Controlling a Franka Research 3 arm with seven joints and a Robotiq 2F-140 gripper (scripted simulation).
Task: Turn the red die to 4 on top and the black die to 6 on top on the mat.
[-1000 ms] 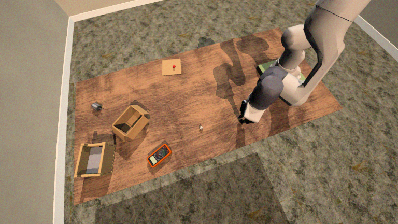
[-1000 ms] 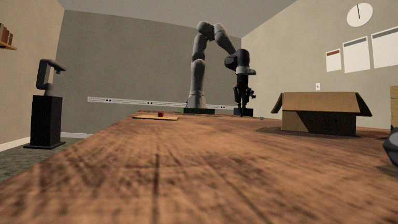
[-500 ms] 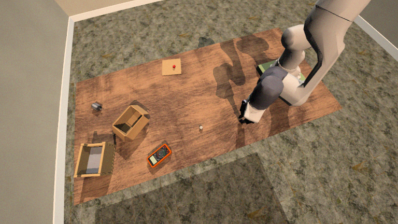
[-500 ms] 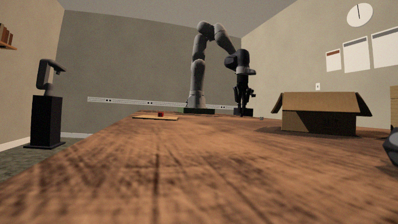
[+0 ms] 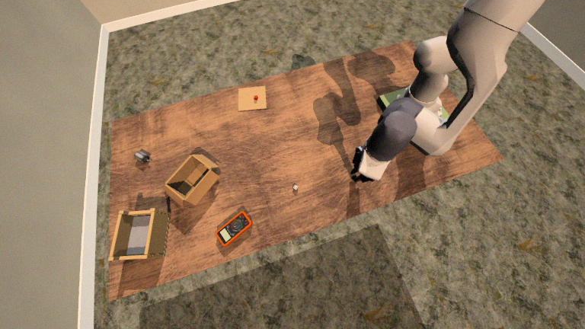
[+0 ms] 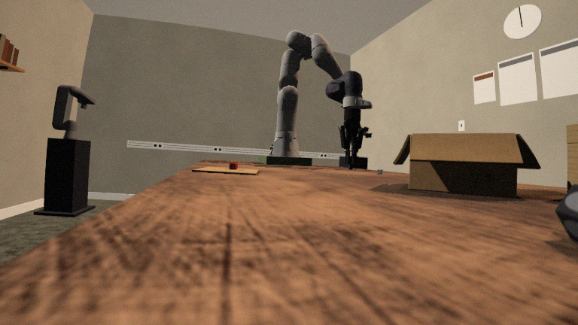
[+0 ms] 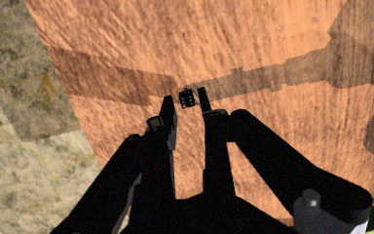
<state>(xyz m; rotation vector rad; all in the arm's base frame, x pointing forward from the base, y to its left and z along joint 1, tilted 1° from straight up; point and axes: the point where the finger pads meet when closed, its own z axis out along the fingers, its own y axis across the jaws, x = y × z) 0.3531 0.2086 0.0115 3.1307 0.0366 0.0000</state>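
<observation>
My gripper is now 5 cm above the black die. Round my hand: red die (53 cm to the right, 30 cm ahead, 4 cm below); white die (25 cm ahead, 5 cm below, 3 cm to the right); orange multimeter (52 cm ahead, 5 cm to the left, 4 cm below).
</observation>
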